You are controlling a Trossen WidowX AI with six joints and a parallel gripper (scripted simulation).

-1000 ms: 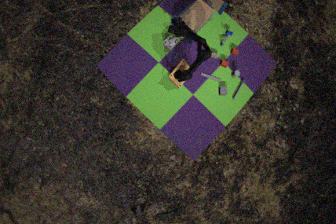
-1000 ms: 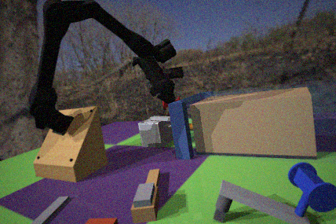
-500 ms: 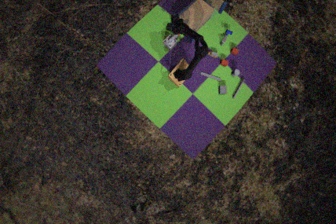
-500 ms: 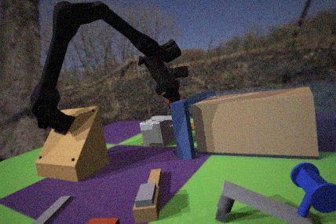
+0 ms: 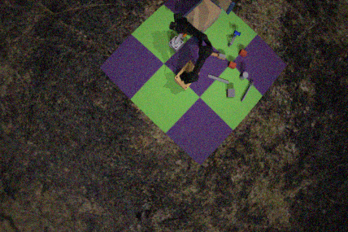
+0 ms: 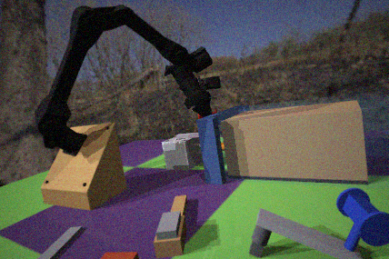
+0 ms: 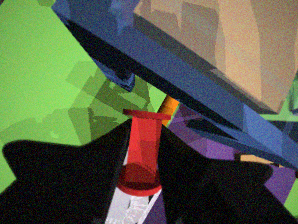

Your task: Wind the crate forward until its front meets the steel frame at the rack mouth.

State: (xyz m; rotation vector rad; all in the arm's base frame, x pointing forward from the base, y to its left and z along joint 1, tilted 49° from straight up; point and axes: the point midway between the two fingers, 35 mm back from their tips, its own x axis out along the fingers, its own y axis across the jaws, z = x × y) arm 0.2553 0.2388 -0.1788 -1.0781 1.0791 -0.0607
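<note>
Now: gripper tip 12 cm past the grey winch, 10 cm above it and 5 cm to the left of it. The rest, counted from my gripper tip: red grip (1 cm to the right, 1 cm behind); wood-and-grey block (35 cm to the right, 11 cm below, 10 cm ahead); blue spool (38 cm ahead, 33 cm to the right, 9 cm below).
</note>
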